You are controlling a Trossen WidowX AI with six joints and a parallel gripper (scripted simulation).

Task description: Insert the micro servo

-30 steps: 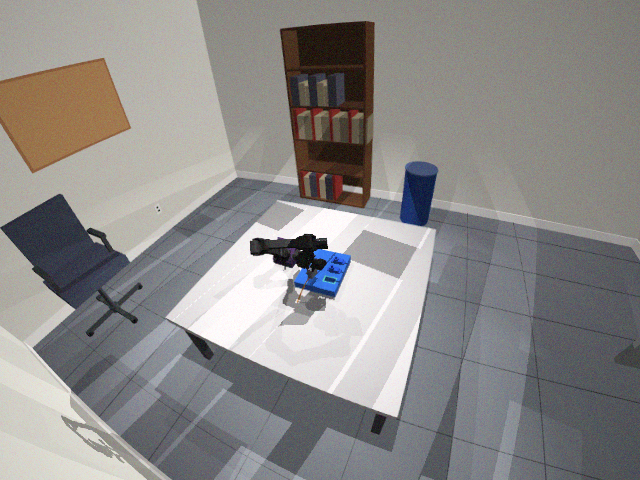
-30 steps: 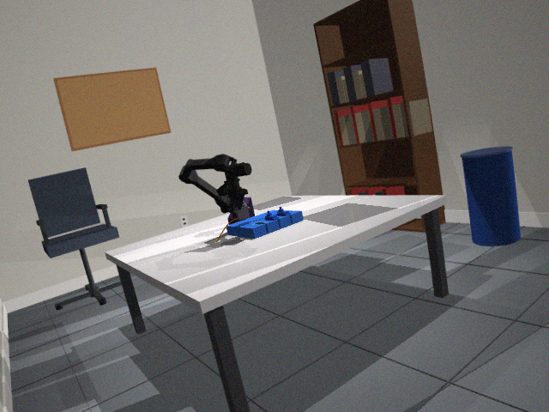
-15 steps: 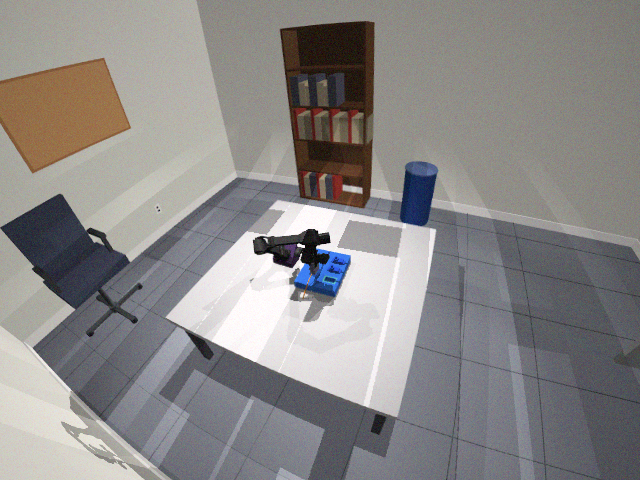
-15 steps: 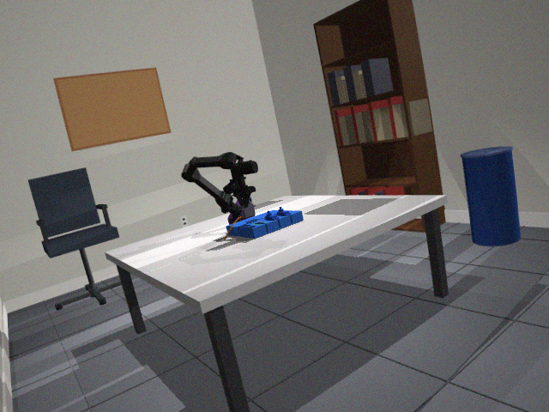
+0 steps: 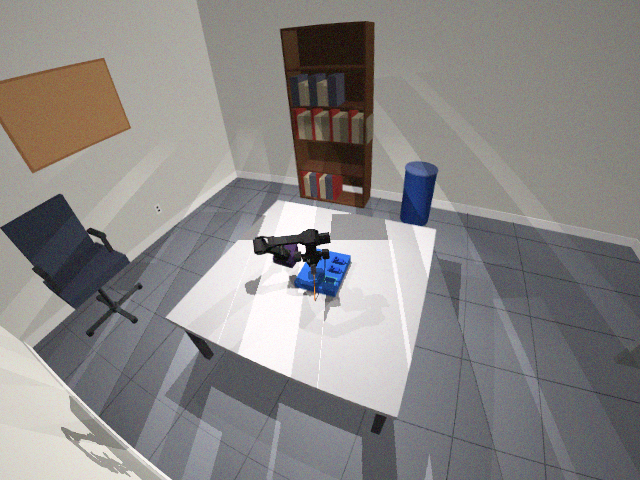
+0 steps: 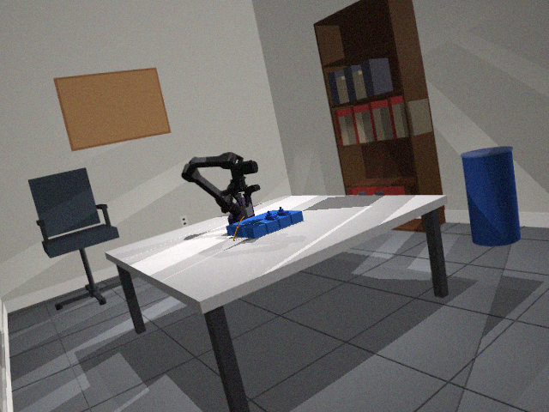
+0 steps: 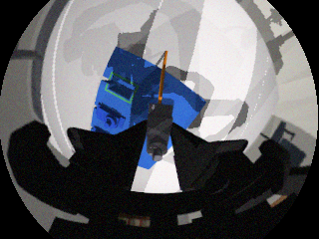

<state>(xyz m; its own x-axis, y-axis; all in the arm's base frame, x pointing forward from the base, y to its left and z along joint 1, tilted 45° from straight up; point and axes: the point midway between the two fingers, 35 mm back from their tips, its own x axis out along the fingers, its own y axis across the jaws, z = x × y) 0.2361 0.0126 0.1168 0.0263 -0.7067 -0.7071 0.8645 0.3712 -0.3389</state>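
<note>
My gripper tip is now 100 mm above the blue deck, 70 mm to the right of it and 20 mm past it.
</note>
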